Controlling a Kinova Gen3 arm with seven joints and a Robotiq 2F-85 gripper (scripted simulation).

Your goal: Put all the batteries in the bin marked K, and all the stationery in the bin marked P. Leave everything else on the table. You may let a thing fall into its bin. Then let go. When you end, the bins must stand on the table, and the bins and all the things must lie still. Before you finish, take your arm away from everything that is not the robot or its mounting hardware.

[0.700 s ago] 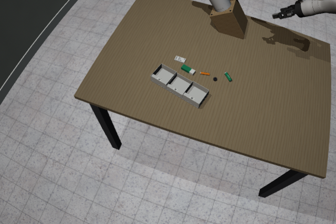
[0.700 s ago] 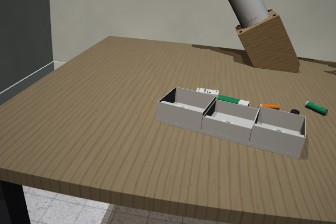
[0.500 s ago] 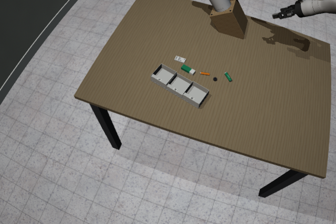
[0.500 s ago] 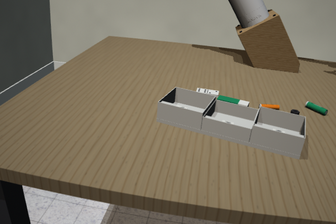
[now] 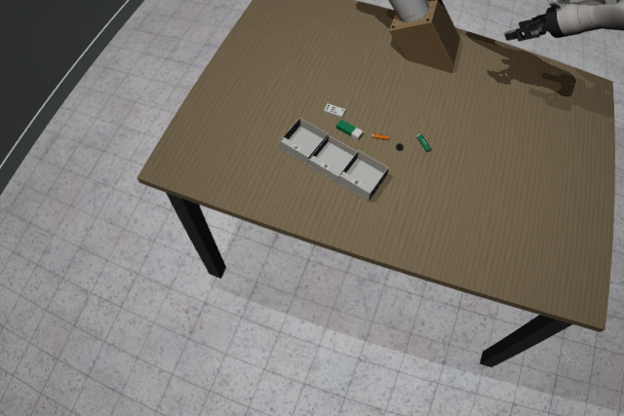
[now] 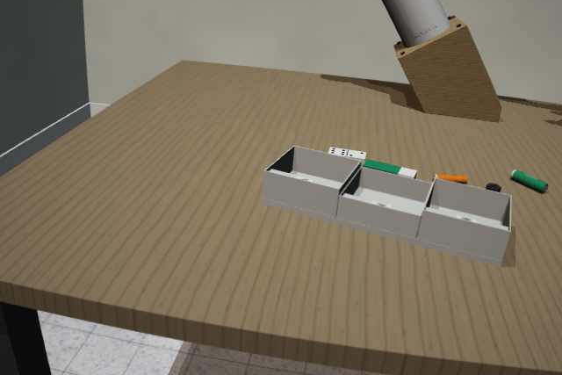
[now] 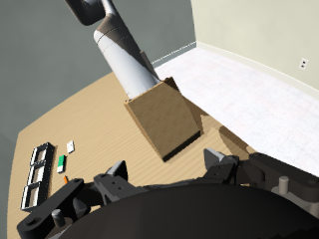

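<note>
Right now my hand is 40 cm short of the three joined grey bins, 33 cm to the left of it and 22 cm above it. The rest, counted from my hand: black nut: 29 cm ahead, 23 cm below, 20 cm to the right; then green battery: 26 cm ahead, 23 cm below, 14 cm to the right; then orange battery: 28 cm ahead, 25 cm to the right, 23 cm below.
</note>
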